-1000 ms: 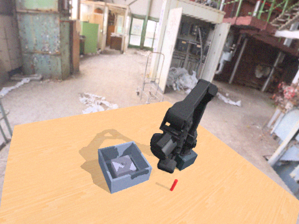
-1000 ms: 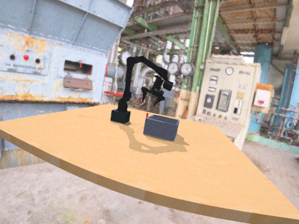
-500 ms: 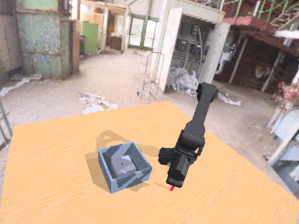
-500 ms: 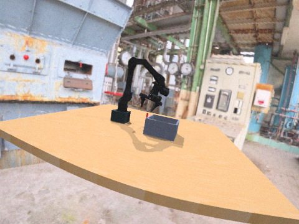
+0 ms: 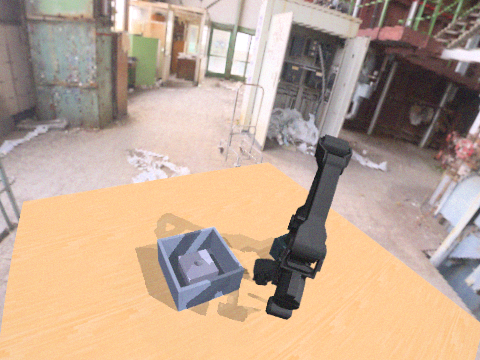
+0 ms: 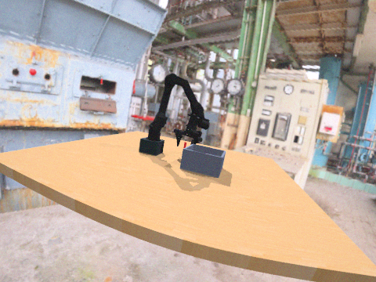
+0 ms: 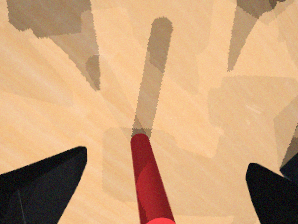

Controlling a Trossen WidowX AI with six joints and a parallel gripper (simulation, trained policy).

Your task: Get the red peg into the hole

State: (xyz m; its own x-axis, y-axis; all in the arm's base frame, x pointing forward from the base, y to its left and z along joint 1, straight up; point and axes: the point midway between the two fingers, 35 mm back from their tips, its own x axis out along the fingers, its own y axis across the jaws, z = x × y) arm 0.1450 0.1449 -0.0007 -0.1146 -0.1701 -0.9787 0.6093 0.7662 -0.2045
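My gripper tip is 1 cm to the right of the red peg. The rest, counted from my gripper tip: plate 19 cm ahead, 15 cm to the right; grey-blue box 19 cm ahead, 15 cm to the right, 2 cm below.
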